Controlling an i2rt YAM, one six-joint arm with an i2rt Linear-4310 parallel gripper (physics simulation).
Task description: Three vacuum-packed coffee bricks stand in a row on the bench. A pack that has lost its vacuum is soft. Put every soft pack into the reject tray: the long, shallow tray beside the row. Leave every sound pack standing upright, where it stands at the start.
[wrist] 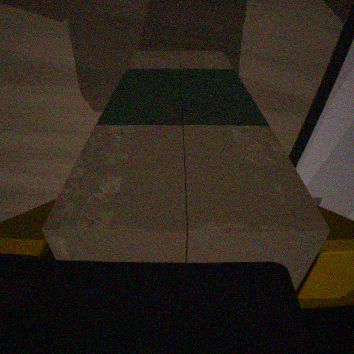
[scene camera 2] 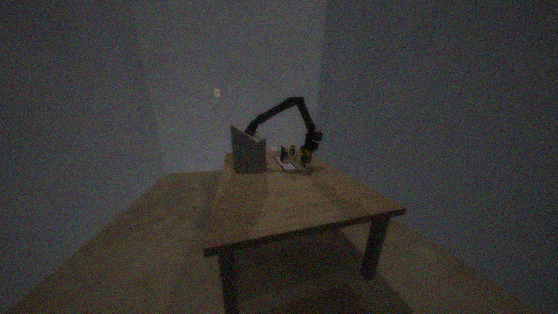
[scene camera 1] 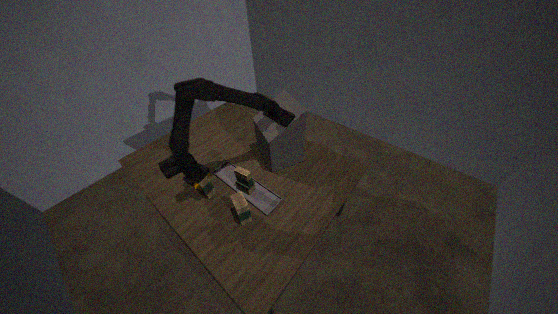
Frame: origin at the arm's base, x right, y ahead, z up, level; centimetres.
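Seen in the pictures: gripper, between the fingertips: (scene camera 2: 305,158) (scene camera 1: 204,185); arm's base, origin of its link: (scene camera 2: 250,131) (scene camera 1: 278,115).
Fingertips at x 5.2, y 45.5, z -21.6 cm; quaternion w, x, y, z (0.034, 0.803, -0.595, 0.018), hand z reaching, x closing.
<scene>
Pixels of each thing's middle, then the offset from my fingertips to it. Level surfaces: height alone.
- tan coffee pack, middle of its body: (wrist: 179,170) (scene camera 1: 203,184) (scene camera 2: 306,158) dz +0.3, dx +0.6, dy +0.2 cm
- second pack, middle of its body: (scene camera 1: 244,180) (scene camera 2: 284,154) dz +0.5, dx -11.5, dy -16.3 cm
- shallow grey reject tray, middle of its body: (wrist: 297,230) (scene camera 1: 245,186) (scene camera 2: 284,163) dz -7.6, dx -9.4, dy -16.8 cm
- third pack, middle of its body: (scene camera 1: 241,208) (scene camera 2: 292,151) dz +0.2, dx -23.5, dy -6.4 cm
- bench, height of its surface: dz -6.8 cm
My gripper (scene camera 1: 199,185) (scene camera 2: 307,149) (wrist: 182,245) points down at the row's end near the arm's wrist, shut on a tan coffee pack (scene camera 1: 206,189) (scene camera 2: 304,157) (wrist: 180,170) with a green band. That pack is upright; whether its base touches the bench is hard to tell. A yellow finger shows at each side of it in the wrist view. A second pack (scene camera 1: 244,181) (scene camera 2: 283,154) stands upright in the shallow grey reject tray (scene camera 1: 268,206) (scene camera 2: 289,166) (wrist: 332,115). A third pack (scene camera 1: 241,209) (scene camera 2: 293,149) stands upright on the bench beside the tray.
A tall grey box with a slanted top (scene camera 1: 288,145) (scene camera 2: 248,156) stands on the bench (scene camera 1: 260,260) (scene camera 2: 300,210), beyond the tray and near the arm's base. The dark arm arches over from there. The tray's dark rim runs close beside the held pack in the wrist view.
</scene>
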